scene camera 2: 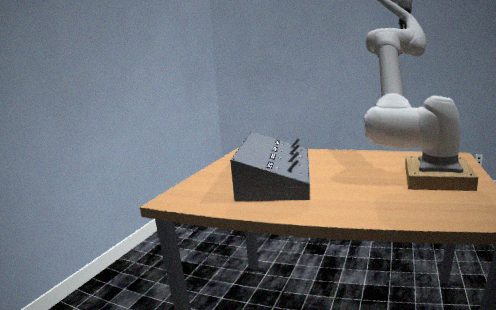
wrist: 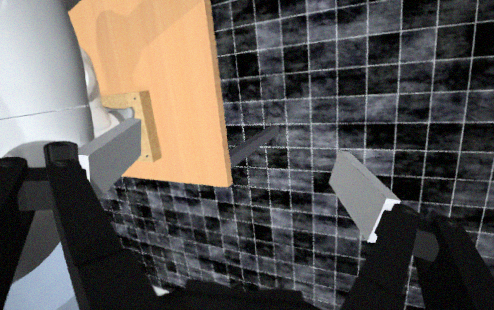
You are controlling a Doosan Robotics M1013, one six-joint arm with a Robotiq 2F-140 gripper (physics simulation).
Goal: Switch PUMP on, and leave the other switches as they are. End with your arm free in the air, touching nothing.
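Places are measured from the arm's base along level axes (x up, y left, z back), in metres.
Where they show: gripper, between the fingertips: [wrist: 240, 152]; arm's base, origin of its link: [scene camera 2: 439, 165].
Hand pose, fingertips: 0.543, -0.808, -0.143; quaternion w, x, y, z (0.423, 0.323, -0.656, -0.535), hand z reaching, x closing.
Note:
Each offset is from my fingertips to the top centre of the thing, as dx, dy, dz. Level surfaces: height alone.
A dark grey switch box [scene camera 2: 265, 182] with a sloped top stands on the wooden table in the scene view. Several black lever switches @[-0.471, +1.069, -0.402] [scene camera 2: 293, 165] stick up in a row from its sloped face, with small white labels @[-0.484, +1.094, -0.481] [scene camera 2: 270, 164] beside them. The labels are too small to read, so I cannot tell which switch is PUMP or how each one is set. My gripper [wrist: 240, 152] is wide open, with nothing between its fingers, high in the air and away from the box. The box does not show in the wrist view.
The wooden table @[dx -0.597] [scene camera 2: 360, 210] [wrist: 185, 115] carries my arm's base on a wooden block [scene camera 2: 442, 183] [wrist: 148, 125] at the right in the scene view. The arm [scene camera 2: 391, 70] rises above the base. A dark tiled floor [scene camera 2: 320, 265] [wrist: 310, 100] lies below, and blue-grey walls [scene camera 2: 125, 90] stand behind.

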